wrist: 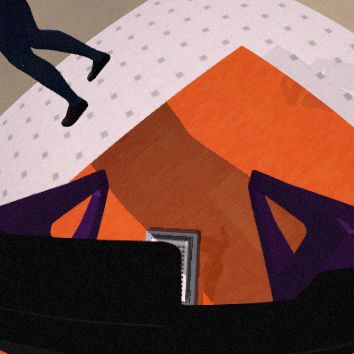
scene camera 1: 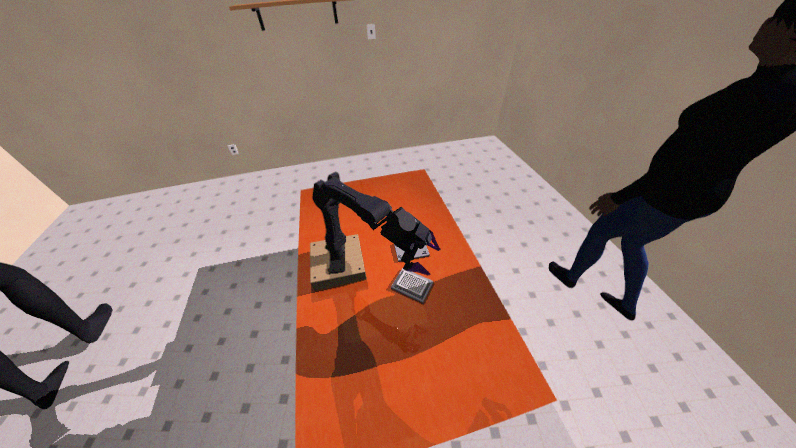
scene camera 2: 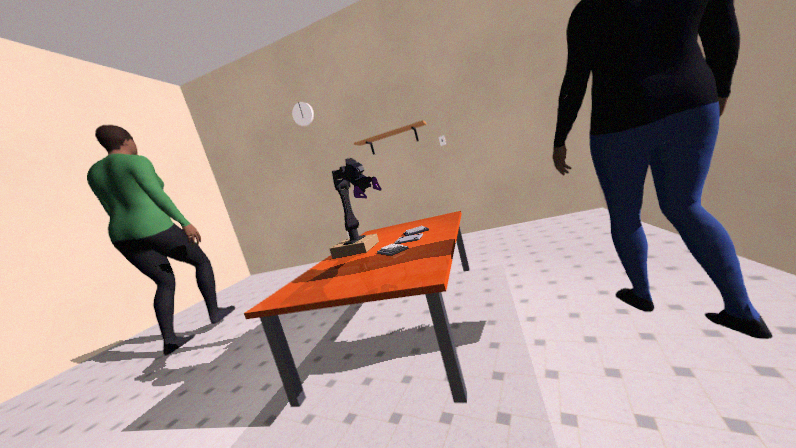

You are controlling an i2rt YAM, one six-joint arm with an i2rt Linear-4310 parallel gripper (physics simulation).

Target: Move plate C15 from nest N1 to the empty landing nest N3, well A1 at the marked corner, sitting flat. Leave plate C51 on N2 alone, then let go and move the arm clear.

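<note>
A white plate with a grid of wells [scene camera 1: 413,281] [scene camera 2: 393,247] [wrist: 183,280] sits in the nearest dark-rimmed nest [scene camera 1: 409,294] [wrist: 194,250]; the gripper's body hides part of it in the wrist view. A flat, pale nest [scene camera 1: 422,253] [scene camera 2: 410,238] lies behind it and looks empty. A third nest or plate [scene camera 2: 416,229] lies farthest back; the arm hides it in scene camera 1. Labels, nest numbers and the A1 corner mark are too small to read. My gripper [scene camera 1: 432,260] [scene camera 2: 371,192] [wrist: 178,177] is open and empty, high above the table, with purple fingers spread wide.
The arm's wooden base [scene camera 1: 356,261] [scene camera 2: 354,246] stands on the orange table [scene camera 1: 473,378] [scene camera 2: 356,289] beside the nests. A person in black and blue [scene camera 1: 718,139] [scene camera 2: 651,72] stands beyond one side, a person in green [scene camera 2: 130,194] on the other. Shadows cross the table.
</note>
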